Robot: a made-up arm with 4 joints.
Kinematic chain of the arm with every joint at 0, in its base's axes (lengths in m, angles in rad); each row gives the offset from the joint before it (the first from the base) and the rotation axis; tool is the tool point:
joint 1: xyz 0 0 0.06 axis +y
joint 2: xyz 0 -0.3 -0.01 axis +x
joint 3: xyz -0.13 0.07 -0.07 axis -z
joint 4: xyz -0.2 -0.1 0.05 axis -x
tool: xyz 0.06 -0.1 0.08
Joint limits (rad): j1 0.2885..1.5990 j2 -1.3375..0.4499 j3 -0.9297..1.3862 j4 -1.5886..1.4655
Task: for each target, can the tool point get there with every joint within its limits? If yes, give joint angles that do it. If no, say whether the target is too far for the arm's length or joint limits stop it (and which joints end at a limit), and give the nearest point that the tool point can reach.
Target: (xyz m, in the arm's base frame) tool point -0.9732 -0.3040 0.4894
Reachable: no: too far | nearest point -0.3837 -0.2976 0.2293 | short by 0.644 m
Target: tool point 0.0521 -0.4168 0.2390
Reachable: yes | joints 0.9275 -1.0087 -0.6184 -0.6285
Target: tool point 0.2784 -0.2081 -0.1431
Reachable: no: joint limits stop it (at a limit: joint 1, joint 2, joint 3) | nearest point 0.1657 -0.3040 0.0968 | short by 0.282 m
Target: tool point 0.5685 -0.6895 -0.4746
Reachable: no: too far | nearest point 0.1430 -0.3999 0.0881 | short by 0.763 m
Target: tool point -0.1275 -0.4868 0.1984
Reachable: yes | joints 0.9191 0.1438 -0.3427 -0.3616
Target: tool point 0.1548 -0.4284 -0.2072
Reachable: no: joint limits stop it (at a limit: joint 1, joint 2, joint 3) | nearest point -0.0732 -0.4329 -0.0621 | short by 0.270 m
